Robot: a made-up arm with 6 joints. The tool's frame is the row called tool.
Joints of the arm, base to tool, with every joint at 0 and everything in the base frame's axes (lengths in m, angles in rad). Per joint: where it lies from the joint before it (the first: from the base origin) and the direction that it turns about. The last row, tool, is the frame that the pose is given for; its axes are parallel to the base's.
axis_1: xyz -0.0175 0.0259 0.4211 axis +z
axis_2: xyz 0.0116 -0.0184 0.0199 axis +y
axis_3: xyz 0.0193 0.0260 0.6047 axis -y
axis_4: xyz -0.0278 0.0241 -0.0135 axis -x
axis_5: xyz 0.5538 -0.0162 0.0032 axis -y
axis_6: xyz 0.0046 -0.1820 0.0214 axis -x
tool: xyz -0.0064 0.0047 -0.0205
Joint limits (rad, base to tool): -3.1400..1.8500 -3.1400..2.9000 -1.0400..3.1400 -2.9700..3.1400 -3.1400..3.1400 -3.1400..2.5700
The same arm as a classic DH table. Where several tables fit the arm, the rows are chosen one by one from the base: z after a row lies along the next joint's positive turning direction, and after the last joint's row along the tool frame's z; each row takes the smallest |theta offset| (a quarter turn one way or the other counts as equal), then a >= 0, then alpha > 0; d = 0 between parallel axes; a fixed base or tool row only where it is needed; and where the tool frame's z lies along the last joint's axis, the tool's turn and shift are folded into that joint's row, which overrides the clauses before.
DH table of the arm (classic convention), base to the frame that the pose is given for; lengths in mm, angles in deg. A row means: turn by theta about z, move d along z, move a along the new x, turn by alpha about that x. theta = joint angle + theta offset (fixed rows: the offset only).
base (fixed): theta0 -55.95; d 0.0; a -31.3; alpha 0.00
axis_1: theta0 55.95; d 441.0; a 11.6; alpha -90.00
axis_2: theta0 -88.17; d 0.0; a 605.0; alpha 180.00
axis_3: theta0 1.83; d -31.7; a -13.5; alpha -90.00
axis_4: theta0 0.00; d -526.0; a 3.2; alpha 90.00
axis_5: theta0 0.00; d 198.2; a 21.4; alpha -90.00
axis_6: theta0 90.00; d 1.8; a 4.7; alpha 90.00
tool (fixed): theta0 -90.00; d -20.5; a 0.0; alpha 0.00
Joint limits (deg, base to tool): -179.91..106.00 -179.91..166.16 -59.59..179.91 -170.17..179.91 -179.91..179.91 -179.91..147.25

